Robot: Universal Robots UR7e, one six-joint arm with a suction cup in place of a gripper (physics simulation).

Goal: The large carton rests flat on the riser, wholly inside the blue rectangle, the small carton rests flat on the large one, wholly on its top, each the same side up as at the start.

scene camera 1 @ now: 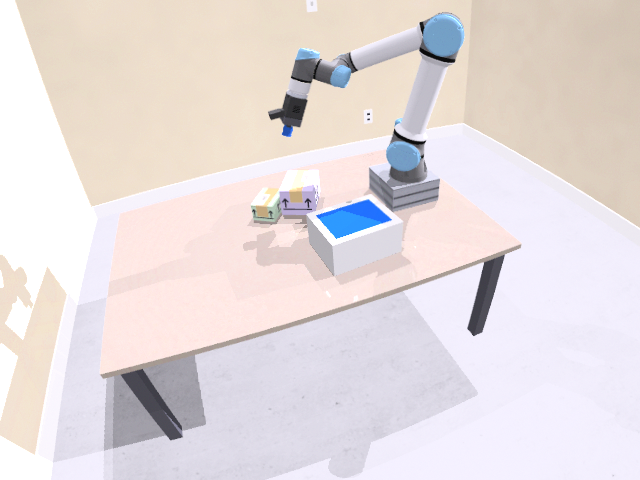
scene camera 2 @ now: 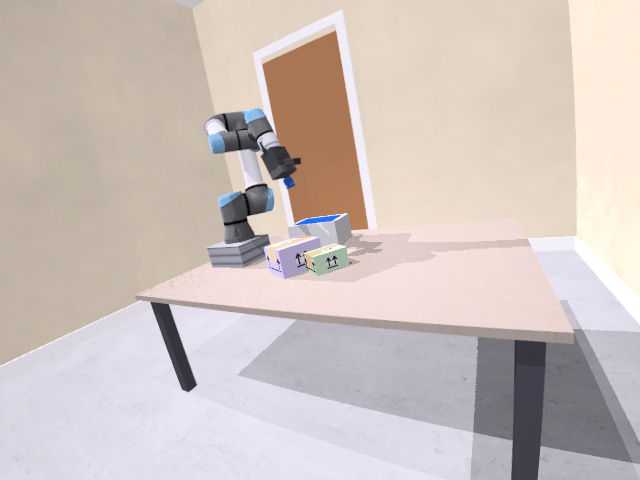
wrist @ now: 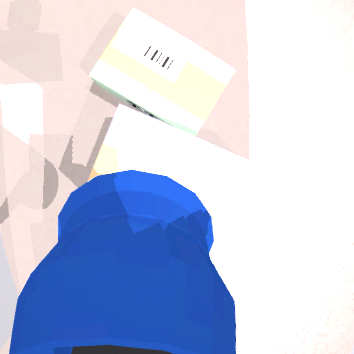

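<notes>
The large lilac carton [scene camera 1: 298,207] [scene camera 2: 294,258] [wrist: 155,147] rests flat on the table, its arrows pointing up. The small green carton [scene camera 1: 265,211] [scene camera 2: 330,259] [wrist: 165,70] rests flat close beside it, arrows also up. The white riser [scene camera 1: 368,246] [scene camera 2: 339,230] stands near them with the blue rectangle [scene camera 1: 355,217] [scene camera 2: 320,219] on its top, and no carton is on it. My gripper [scene camera 1: 286,131] [scene camera 2: 289,182] [wrist: 135,192], a blue suction cup, hangs tilted in the air above the large carton. Nothing is on the cup, so it is open. In the wrist view the cup hides part of the large carton.
The arm's grey base block [scene camera 1: 418,194] [scene camera 2: 239,256] stands on the table [scene camera 1: 206,310] [scene camera 2: 439,294], near the riser and the large carton. The small carton stands on the side of the large one away from the base. Behind the table are walls and a brown door [scene camera 2: 316,124].
</notes>
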